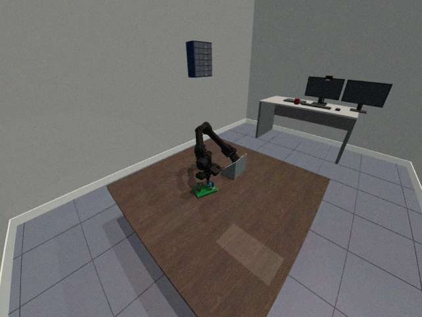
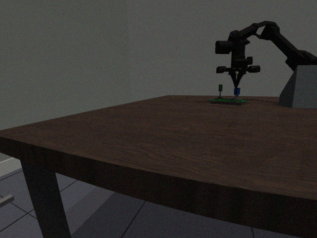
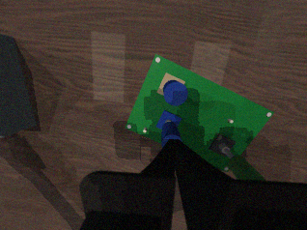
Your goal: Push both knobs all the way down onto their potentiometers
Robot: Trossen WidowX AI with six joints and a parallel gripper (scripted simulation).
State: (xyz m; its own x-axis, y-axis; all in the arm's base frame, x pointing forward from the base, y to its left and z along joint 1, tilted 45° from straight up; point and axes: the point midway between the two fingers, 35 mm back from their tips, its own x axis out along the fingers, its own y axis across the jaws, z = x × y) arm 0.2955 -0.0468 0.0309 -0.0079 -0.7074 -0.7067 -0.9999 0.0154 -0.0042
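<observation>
Right now my gripper tip is 20 mm above the blue knob. Also, from my gripper tip: green knob: 70 mm ahead, 30 mm to the right.
</observation>
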